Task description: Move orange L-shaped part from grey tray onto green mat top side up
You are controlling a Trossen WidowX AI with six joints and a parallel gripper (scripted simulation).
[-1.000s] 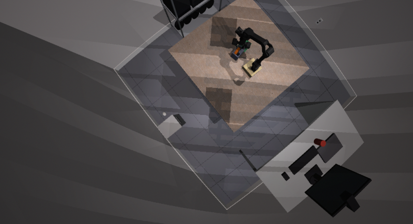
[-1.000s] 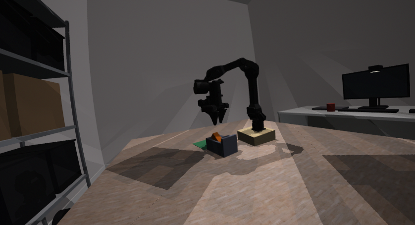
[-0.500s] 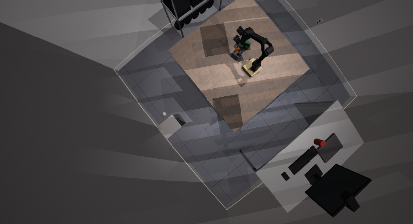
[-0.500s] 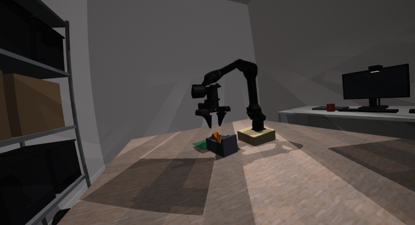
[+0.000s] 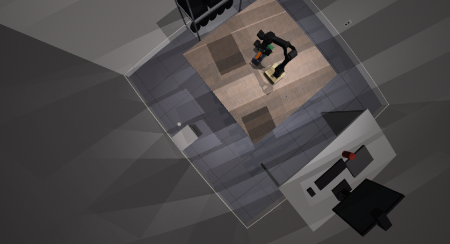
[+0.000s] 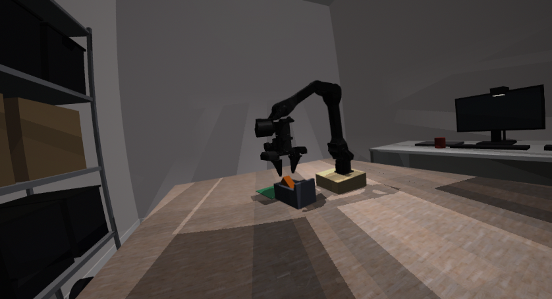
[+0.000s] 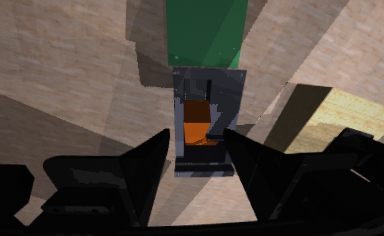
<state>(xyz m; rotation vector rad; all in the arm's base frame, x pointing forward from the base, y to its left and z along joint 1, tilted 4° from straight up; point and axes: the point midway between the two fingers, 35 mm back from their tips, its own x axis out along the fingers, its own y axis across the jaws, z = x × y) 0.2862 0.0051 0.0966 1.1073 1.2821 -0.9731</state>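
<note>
The orange L-shaped part lies 60 mm below my gripper tip, 30 mm to the left of it and 20 mm behind it. From my gripper tip the other things lie so: green mat: 140 mm to the right, 120 mm below, 10 mm ahead.
</note>
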